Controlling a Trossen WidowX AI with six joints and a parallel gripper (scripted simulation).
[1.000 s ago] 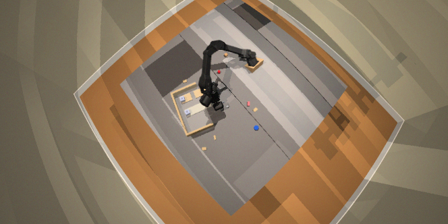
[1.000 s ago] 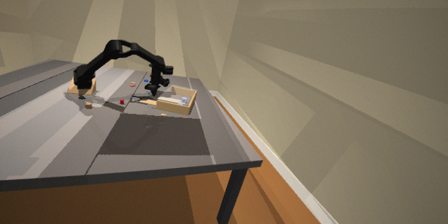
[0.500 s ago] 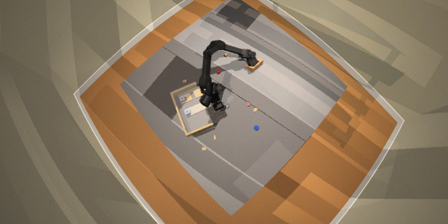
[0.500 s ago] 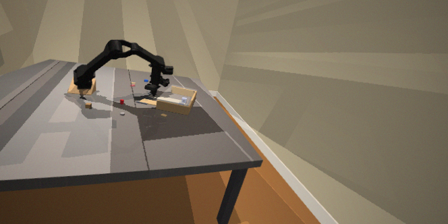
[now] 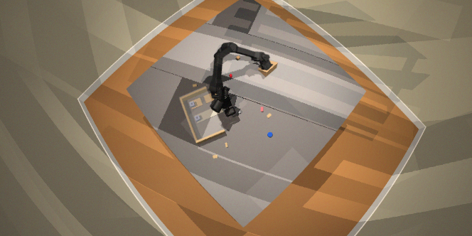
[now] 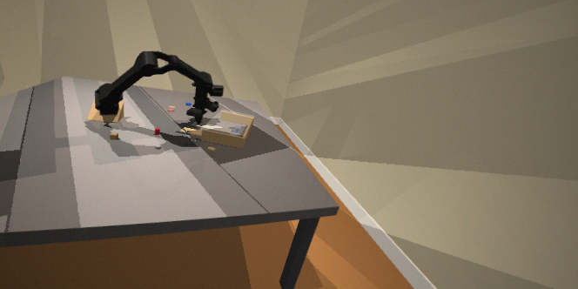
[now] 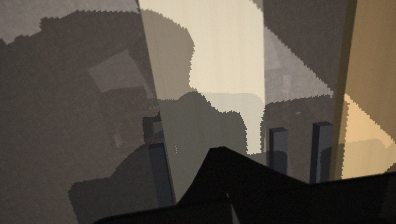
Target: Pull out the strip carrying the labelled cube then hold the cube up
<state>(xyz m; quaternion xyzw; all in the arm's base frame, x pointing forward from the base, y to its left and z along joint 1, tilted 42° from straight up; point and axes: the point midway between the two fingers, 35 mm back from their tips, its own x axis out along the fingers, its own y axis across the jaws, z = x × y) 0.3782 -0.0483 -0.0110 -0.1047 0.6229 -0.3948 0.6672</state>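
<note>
Right now my gripper tip is 90 mm short of the strip and 40 mm to the left of it. Also, from my gripper tip: blue piece: 40 mm behind, 330 mm to the left; red cylinder: 180 mm behind, 120 mm to the right, 10 mm above; pink block: 130 mm behind, 190 mm to the left.
</note>
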